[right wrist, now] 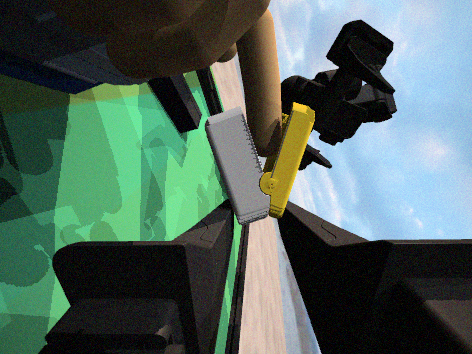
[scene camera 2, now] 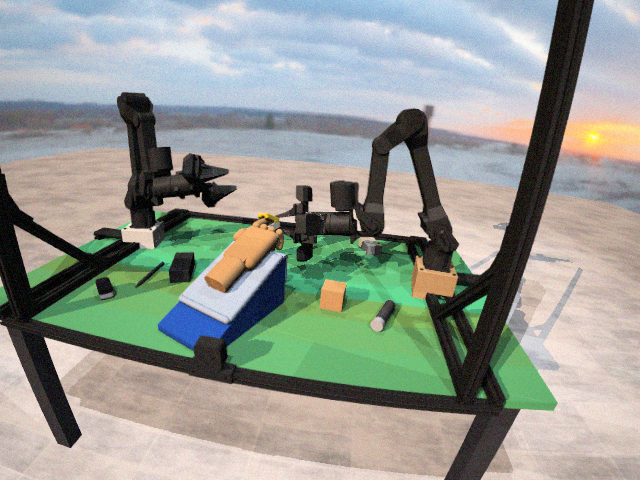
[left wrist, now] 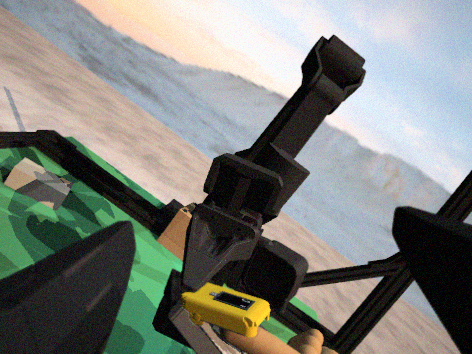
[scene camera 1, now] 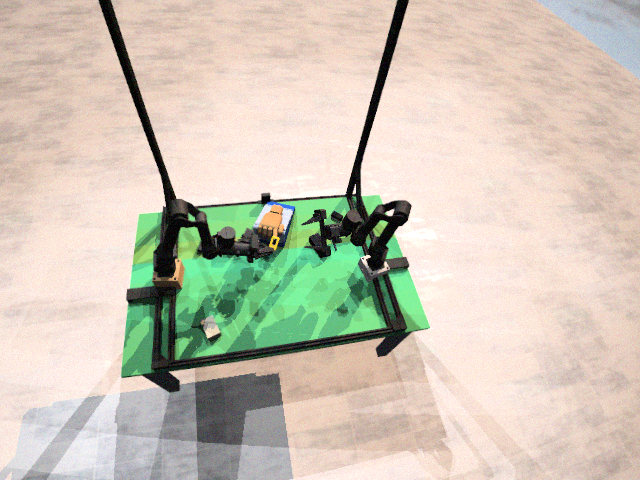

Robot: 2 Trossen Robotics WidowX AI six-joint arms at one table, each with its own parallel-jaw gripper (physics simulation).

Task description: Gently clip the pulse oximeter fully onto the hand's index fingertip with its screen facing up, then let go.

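Places are measured from the left arm's base along level axes (x ahead, y left, z up), in metres.
Pixels of known places: left gripper, fingertip midpoint: [right wrist: 356,133] [scene camera 2: 232,179] [left wrist: 264,227] [scene camera 1: 303,236]; right gripper, fingertip midpoint: [right wrist: 255,205] [scene camera 2: 272,223] [left wrist: 181,305] [scene camera 1: 273,250]; left arm's base at its link origin: [scene camera 2: 143,225] [scene camera 1: 375,263]; right arm's base at its link origin: [scene camera 2: 436,265] [scene camera 1: 166,269].
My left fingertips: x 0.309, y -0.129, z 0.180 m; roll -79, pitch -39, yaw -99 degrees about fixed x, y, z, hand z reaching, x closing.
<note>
For each thing: its top centre in the pictures, then the offset to it from my left fingertips. "*": a spot on its surface instead.
- pulse oximeter at its top centre: [right wrist: 322,144] [left wrist: 250,286] [scene camera 2: 269,210] [scene camera 1: 273,239] dx +0.098, dy -0.061, dz -0.059 m
- blue wedge at a spot on its surface: [scene camera 2: 261,308] * dx +0.096, dy -0.262, dz -0.210 m
- black box at its top centre: [right wrist: 185,91] [scene camera 2: 182,260] [scene camera 1: 319,243] dx -0.126, dy -0.064, dz -0.204 m
- pen at its top centre: [scene camera 2: 149,272] dx -0.206, dy -0.091, dz -0.230 m
- small dark device at its top centre: [scene camera 2: 103,282] [scene camera 1: 337,214] dx -0.277, dy -0.191, dz -0.207 m
- orange block at its top centre: [scene camera 2: 334,286] dx +0.256, dy -0.196, dz -0.189 m
- dark cylinder at its top centre: [scene camera 2: 384,309] dx +0.362, dy -0.255, dz -0.212 m
- pale block at its top centre: [left wrist: 45,175] [scene camera 2: 370,241] [scene camera 1: 210,326] dx +0.427, dy +0.145, dz -0.209 m
The pulse oximeter [scene camera 1: 271,238] [scene camera 2: 267,217] [left wrist: 230,307] [right wrist: 295,150] has a yellow upper half with a dark screen facing up and a grey lower half. Its jaws stand open in a V, with the index fingertip [right wrist: 267,135] between them, short of the hinge. The tan hand [scene camera 1: 270,221] [scene camera 2: 253,245] rests palm down on a sloped support. My right gripper [scene camera 1: 271,249] [right wrist: 255,205] is shut on the oximeter's hinge end. My left gripper [scene camera 1: 305,235] [scene camera 2: 231,179] is open and empty, raised beside the hand and apart from it.
The blue wedge [scene camera 2: 261,308] bears a white pad. In scene camera 2 a black box [scene camera 2: 181,267], a pen [scene camera 2: 149,274] and a small dark device [scene camera 2: 104,288] lie left of it; an orange block [scene camera 2: 332,295] and a dark cylinder [scene camera 2: 382,316] lie right. A pale block [scene camera 1: 210,330] lies farther off.
</note>
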